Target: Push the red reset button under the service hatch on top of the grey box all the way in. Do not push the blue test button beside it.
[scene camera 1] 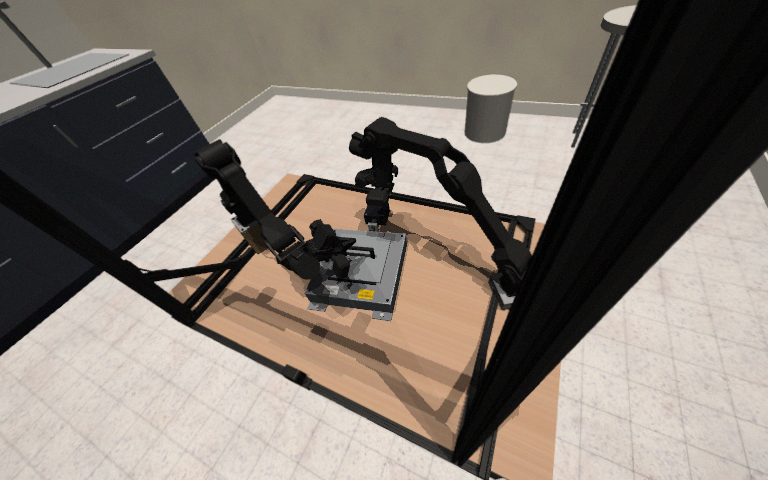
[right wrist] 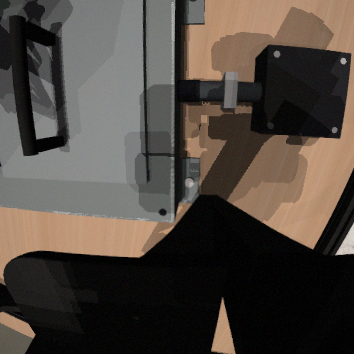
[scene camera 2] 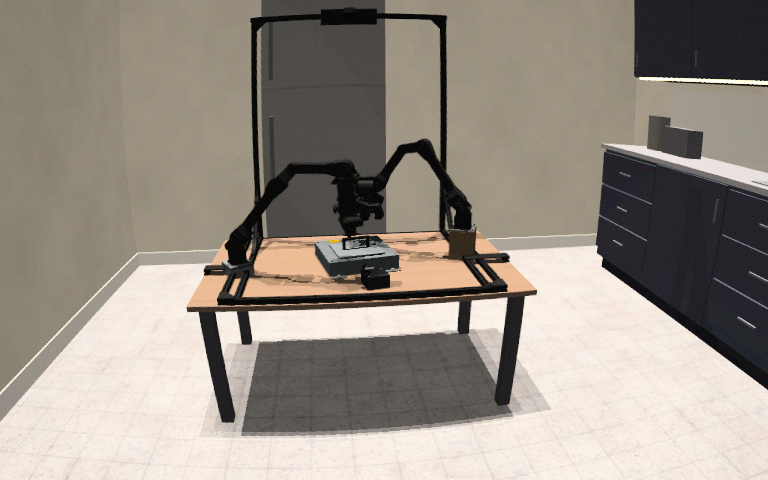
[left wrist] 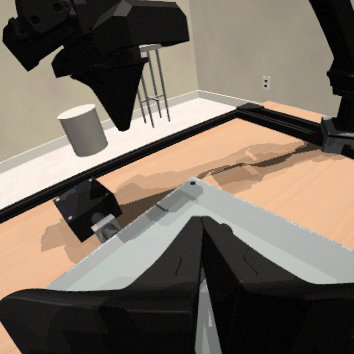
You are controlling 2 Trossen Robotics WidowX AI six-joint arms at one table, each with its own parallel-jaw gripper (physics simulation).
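The grey box [scene camera 1: 398, 254] [scene camera 2: 368, 265] [right wrist: 100, 195] lies on the table. Its hatch plate [right wrist: 100, 110] carries a black bar handle [scene camera 1: 365, 252] [right wrist: 23, 90]. A thin dark line shows along the plate's edge. The red and blue buttons do not show in any view. My left gripper [scene camera 1: 353, 242] [left wrist: 199, 223] is shut and empty, tilted low over the box top by the handle; whether it touches the plate cannot be seen. My right gripper [scene camera 2: 351, 233] [left wrist: 124, 129] [right wrist: 206, 203] is shut and empty, pointing down above the box corner nearest my right arm.
A black block [scene camera 2: 376, 278] [left wrist: 90, 207] [right wrist: 302, 92] with a short shaft and grey collar [right wrist: 230, 90] stands against one box side. A yellow label [scene camera 1: 365, 294] is on the box. A black frame [scene camera 1: 368, 417] rings the wooden table [scene camera 1: 447, 316]. The two arms are close together above the box.
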